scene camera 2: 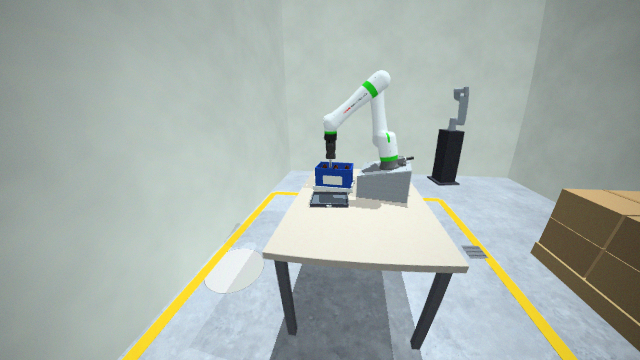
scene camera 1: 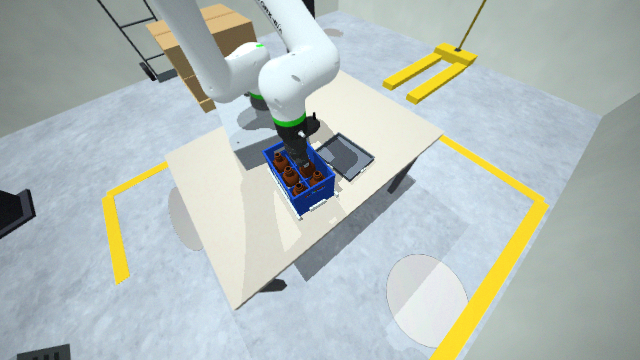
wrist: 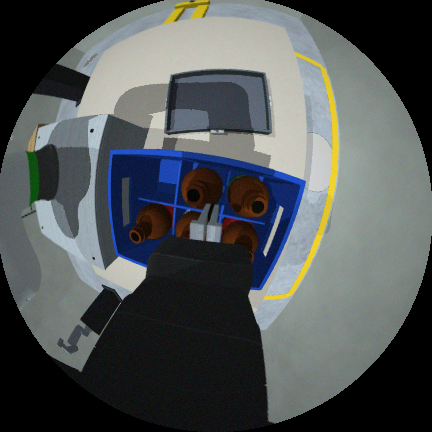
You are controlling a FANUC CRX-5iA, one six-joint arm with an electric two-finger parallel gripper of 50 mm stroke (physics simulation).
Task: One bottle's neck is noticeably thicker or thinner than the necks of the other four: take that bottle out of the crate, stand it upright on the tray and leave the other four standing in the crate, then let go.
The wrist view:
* my gripper: 211, 212
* bottle: 153, 220
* bottle: 237, 231
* bottle: 201, 185
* bottle: 248, 196
